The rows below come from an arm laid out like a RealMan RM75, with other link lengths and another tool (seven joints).
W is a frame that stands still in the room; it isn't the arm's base.
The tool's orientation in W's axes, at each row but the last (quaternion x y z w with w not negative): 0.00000 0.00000 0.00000 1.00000; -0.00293 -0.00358 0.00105 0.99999; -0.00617 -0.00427 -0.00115 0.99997; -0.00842 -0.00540 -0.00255 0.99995; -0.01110 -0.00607 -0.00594 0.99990; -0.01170 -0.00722 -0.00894 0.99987; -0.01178 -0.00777 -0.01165 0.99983; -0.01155 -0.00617 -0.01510 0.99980; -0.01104 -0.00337 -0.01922 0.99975
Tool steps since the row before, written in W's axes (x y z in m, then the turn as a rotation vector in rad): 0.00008 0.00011 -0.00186 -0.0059 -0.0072 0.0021; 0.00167 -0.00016 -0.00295 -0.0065 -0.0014 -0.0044; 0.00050 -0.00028 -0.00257 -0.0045 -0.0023 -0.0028; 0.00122 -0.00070 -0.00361 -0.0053 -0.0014 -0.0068; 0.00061 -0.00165 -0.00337 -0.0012 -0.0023 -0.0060; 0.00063 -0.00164 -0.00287 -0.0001 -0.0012 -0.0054; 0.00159 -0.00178 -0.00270 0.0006 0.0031 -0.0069; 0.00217 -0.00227 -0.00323 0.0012 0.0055 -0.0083; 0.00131 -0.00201 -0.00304 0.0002 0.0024 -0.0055
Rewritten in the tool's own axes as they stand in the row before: 0.00008 0.00011 -0.00186 -0.0059 -0.0072 0.0021; 0.00165 -0.00015 -0.00296 -0.0065 -0.0014 -0.0044; 0.00048 -0.00025 -0.00258 -0.0045 -0.0023 -0.0028; 0.00118 -0.00063 -0.00363 -0.0054 -0.0013 -0.0068; 0.00059 -0.00157 -0.00341 -0.0012 -0.0022 -0.0060; 0.00062 -0.00156 -0.00292 -0.0002 -0.0011 -0.0054; 0.00159 -0.00168 -0.00277 0.0004 0.0033 -0.0068; 0.00220 -0.00213 -0.00331 0.0009 0.0057 -0.0082; 0.00136 -0.00189 -0.00309 0.0001 0.0025 -0.0054
